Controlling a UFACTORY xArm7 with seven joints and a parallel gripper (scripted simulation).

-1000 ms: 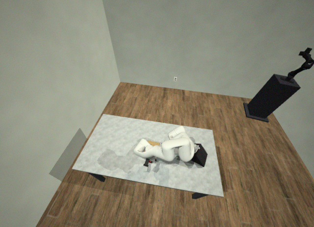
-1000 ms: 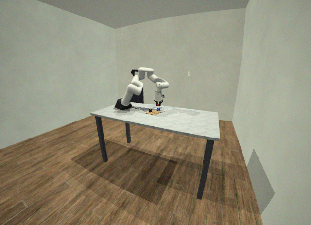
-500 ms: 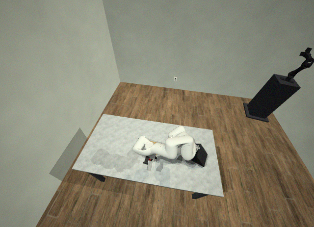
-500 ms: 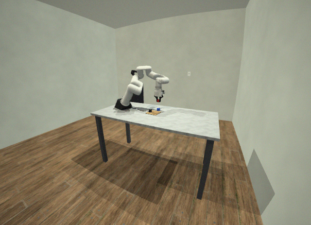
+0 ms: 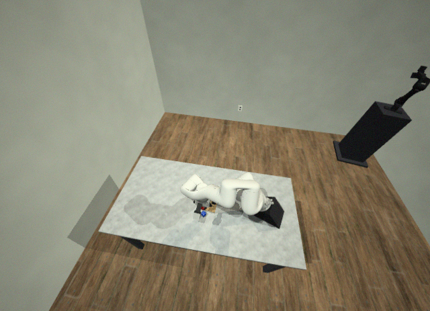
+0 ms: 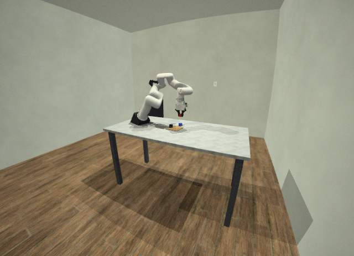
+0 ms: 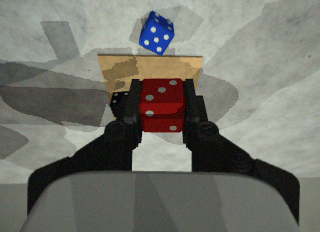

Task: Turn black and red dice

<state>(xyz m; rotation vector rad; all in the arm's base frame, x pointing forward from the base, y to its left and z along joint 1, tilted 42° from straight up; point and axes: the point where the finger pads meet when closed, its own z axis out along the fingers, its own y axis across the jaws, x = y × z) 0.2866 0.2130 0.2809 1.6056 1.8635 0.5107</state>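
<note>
The tan mat is 10 mm behind my hand, 100 mm to the right of it and 130 mm below it. The rest, counted from my hand: black die 50 mm behind, 110 mm to the right, 110 mm below; blue die 10 mm behind, 10 mm to the left, 110 mm below; red die 10 mm below.
</note>
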